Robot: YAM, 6 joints.
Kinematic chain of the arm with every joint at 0, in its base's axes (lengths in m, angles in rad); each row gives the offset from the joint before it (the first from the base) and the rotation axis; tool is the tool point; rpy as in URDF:
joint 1: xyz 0 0 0.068 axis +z
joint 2: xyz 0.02 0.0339 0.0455 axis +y
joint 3: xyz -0.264 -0.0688 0 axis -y
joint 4: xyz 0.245 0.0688 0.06 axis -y
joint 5: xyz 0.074 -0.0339 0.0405 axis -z
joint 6: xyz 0.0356 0 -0.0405 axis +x
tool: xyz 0 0 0 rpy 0 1.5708 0
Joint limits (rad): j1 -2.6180..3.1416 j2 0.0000..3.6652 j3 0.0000..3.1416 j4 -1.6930..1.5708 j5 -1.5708..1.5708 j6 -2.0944..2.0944
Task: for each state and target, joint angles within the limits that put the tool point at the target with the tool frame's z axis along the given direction. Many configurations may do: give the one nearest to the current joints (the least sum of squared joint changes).
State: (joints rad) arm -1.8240 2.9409 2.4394 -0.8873 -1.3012 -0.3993
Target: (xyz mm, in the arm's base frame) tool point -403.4 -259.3 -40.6 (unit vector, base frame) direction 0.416 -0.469 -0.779
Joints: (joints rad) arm -2.6159 2.8759 2.1280 -0.9814 -0.6617 -0.3993
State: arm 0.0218 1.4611 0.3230 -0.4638 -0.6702 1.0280
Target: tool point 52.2 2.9 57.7 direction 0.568 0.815 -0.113
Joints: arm -0.6849 1.7231 0.0011 -0.4391 -1.4343 1.0280
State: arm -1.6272 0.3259 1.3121 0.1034 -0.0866 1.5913
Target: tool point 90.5 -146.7 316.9 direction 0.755 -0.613 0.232
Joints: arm -1.0996 0.6903 0.4832 0.4624 -0.4056 1.5913
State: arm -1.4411 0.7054 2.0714 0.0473 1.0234 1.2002
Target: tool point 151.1 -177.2 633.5 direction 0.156 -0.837 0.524
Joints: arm -0.7917 1.4491 2.0936 -0.0054 0.4975 1.2002
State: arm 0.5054 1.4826 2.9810 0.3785 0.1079 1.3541
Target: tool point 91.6 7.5 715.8 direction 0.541 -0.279 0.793
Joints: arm 0.2365 1.4570 2.5992 -0.0976 0.4095 1.3541
